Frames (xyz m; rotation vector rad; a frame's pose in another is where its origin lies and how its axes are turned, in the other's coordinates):
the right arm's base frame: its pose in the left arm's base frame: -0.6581 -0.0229 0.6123 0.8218 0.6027 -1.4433
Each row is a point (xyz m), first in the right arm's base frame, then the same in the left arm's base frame.
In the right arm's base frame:
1: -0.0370 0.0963 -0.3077
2: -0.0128 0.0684 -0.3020
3: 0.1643 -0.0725 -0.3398
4: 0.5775 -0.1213 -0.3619
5: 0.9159 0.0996 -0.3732
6: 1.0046 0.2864 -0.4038
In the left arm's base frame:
1: -0.5283 0.2372 0.4680
2: -0.5551 0.2194 0.4489
3: -0.6789 0.1488 0.2691
4: -0.6983 -0.0838 -0.0761
5: -0.4565 -0.2942 -0.3225
6: -0.2621 -0.3347 -0.3879

